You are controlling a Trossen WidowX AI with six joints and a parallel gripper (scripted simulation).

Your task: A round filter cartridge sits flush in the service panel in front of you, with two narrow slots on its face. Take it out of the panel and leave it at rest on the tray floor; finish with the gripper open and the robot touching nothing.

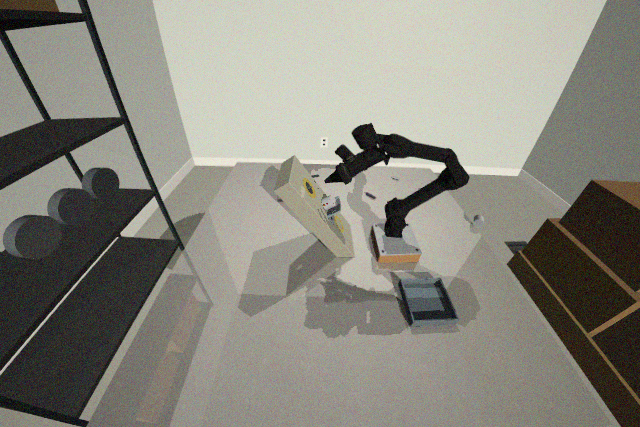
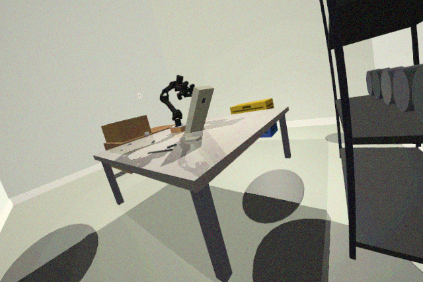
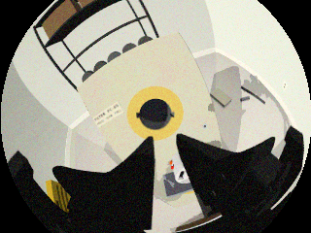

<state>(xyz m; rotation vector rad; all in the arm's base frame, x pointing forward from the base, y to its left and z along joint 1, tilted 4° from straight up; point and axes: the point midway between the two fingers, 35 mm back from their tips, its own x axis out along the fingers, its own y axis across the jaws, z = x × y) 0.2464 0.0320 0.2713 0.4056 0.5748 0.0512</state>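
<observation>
Right now the round filter cartridge is 9 cm below my gripper tip, 2 cm behind it and 1 cm to the right of it. Round my gripper tip: beige service panel 11 cm below, 2 cm ahead; then grey tray 39 cm behind, 28 cm below, 22 cm to the left.
</observation>
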